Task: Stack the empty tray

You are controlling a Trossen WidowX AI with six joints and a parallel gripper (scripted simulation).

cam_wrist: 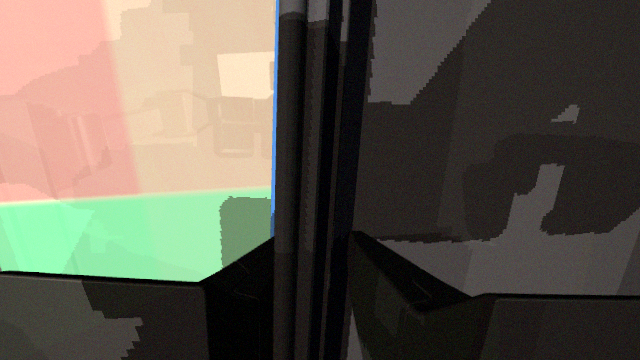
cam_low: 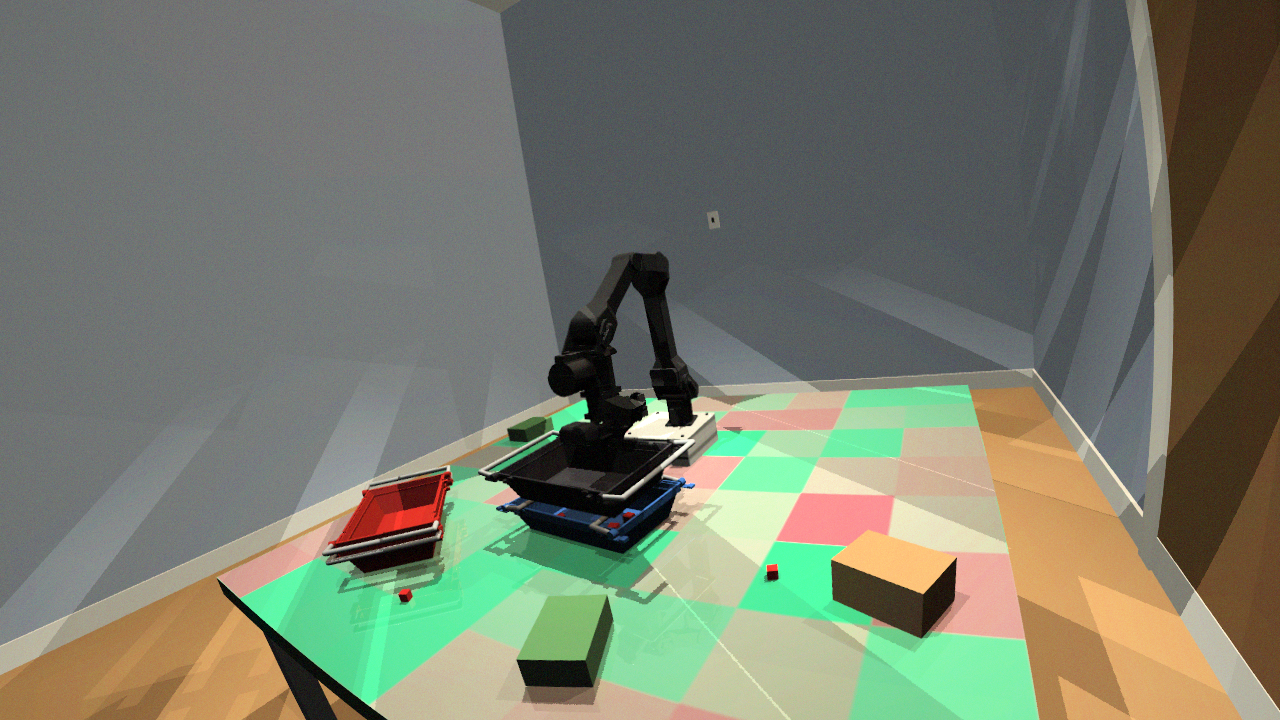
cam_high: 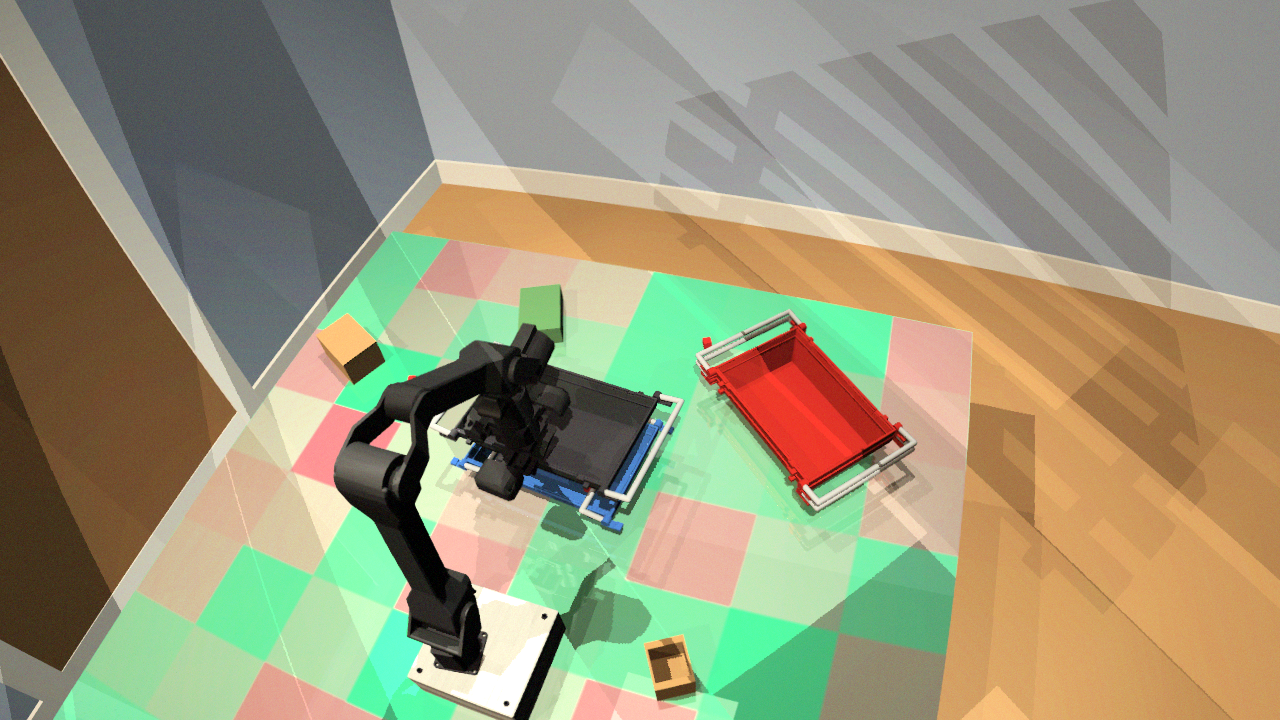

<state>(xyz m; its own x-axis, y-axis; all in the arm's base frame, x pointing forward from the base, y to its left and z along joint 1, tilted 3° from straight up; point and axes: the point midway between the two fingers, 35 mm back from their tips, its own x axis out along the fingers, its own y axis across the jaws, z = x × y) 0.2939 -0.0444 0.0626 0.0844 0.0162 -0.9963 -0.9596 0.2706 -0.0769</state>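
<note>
Now: gripper tip 70 mm short of the black tray, 20 mm to the left of it and 30 mm below it. From my gripper tip the other things lie so: small brown box: 270 mm behind, 240 mm to the right, 70 mm below.
</note>
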